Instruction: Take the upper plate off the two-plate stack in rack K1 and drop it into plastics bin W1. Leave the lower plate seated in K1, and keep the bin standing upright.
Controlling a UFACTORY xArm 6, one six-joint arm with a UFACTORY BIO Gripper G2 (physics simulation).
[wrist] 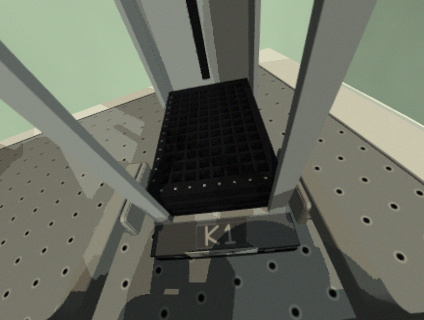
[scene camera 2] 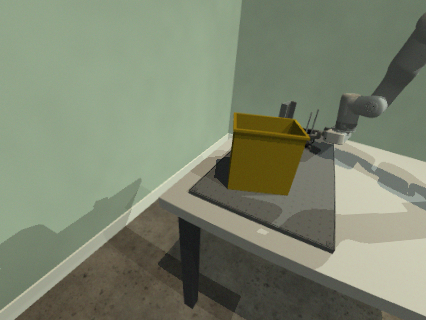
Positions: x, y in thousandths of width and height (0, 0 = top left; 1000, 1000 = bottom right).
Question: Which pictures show the yellow bin W1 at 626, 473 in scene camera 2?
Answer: Scene camera 2 only.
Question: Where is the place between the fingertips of the gripper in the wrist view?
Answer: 501, 511
